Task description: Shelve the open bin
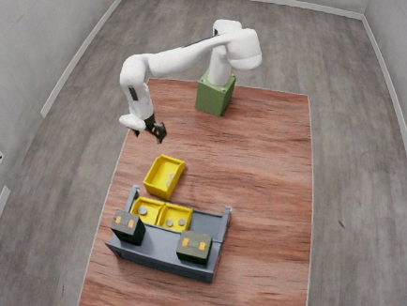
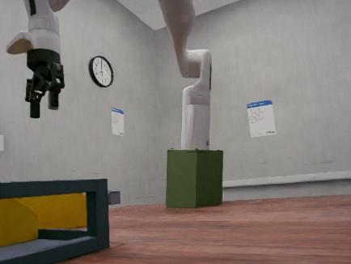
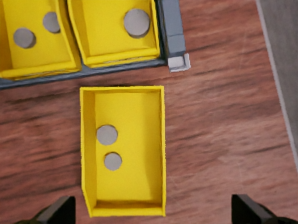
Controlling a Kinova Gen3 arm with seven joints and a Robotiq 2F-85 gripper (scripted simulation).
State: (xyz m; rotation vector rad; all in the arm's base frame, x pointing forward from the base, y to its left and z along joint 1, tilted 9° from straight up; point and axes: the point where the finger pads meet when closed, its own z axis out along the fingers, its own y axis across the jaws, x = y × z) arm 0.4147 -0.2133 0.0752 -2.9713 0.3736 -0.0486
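Right now my hand is 4 cm short of the grey disc part, 6 cm to the right of it and 25 cm above it. Round my hand: grey shelf 26 cm ahead, 10 cm to the left, 19 cm below.
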